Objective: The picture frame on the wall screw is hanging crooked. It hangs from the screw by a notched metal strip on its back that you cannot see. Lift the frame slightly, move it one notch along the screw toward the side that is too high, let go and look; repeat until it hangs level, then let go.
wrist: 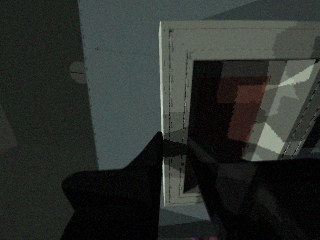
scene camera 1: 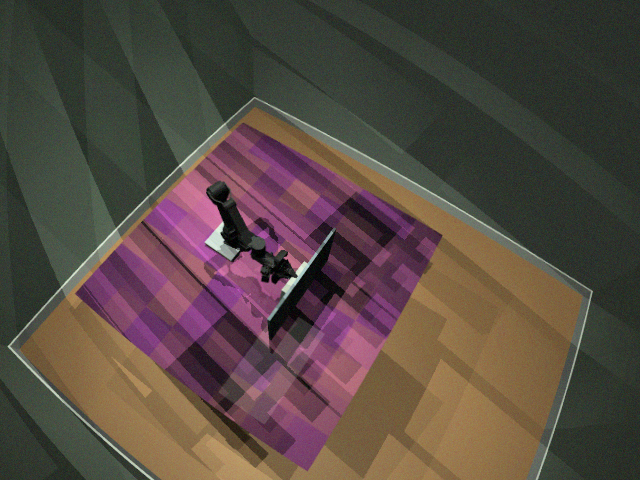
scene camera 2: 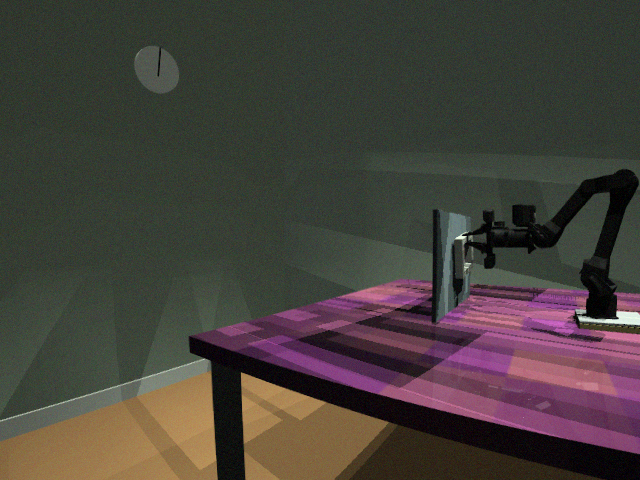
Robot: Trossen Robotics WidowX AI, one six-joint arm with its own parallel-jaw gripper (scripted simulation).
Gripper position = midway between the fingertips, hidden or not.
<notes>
My gripper (scene camera 2: pixel 462 238) carries a picture frame (scene camera 2: pixel 463 253). I also see a wall panel (scene camera 2: pixel 448 292).
The picture frame is seen too in the wrist view (wrist: pixel 239 84). My gripper shows as well in the wrist view (wrist: pixel 172 135) and in scene camera 1 (scene camera 1: pixel 296 278). The wall panel is seen too in the wrist view (wrist: pixel 121 52) and in scene camera 1 (scene camera 1: pixel 275 321).
</notes>
